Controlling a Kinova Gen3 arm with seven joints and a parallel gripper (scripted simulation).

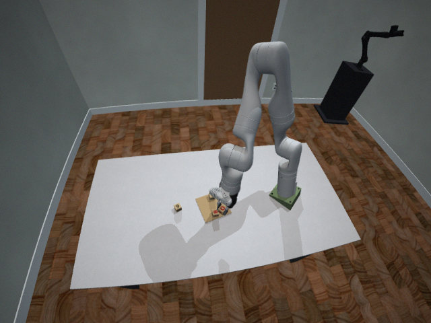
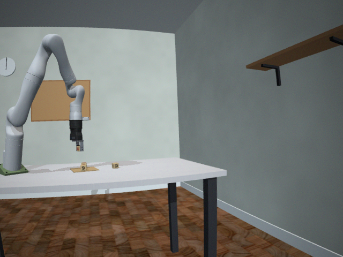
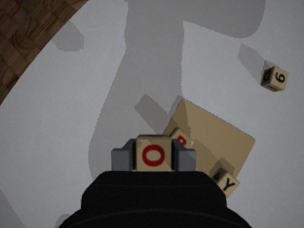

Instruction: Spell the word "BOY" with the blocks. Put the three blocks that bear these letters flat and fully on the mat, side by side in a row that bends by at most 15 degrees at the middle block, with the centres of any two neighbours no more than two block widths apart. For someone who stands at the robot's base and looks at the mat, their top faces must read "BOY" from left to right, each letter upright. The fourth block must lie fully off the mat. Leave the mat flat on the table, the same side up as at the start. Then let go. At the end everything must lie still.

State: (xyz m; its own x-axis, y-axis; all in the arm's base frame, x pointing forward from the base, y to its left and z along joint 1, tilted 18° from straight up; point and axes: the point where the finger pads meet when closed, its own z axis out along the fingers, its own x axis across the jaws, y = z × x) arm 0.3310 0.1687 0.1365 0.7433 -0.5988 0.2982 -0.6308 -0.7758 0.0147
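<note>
The tan mat is 120 mm below my hand, 70 mm to the right of it and 30 mm ahead of it. Round my hand: Y block: 120 mm to the right, 100 mm below, 40 mm ahead; O block: right at my hand; B block: 100 mm below, 30 mm to the right, 20 mm ahead.
</note>
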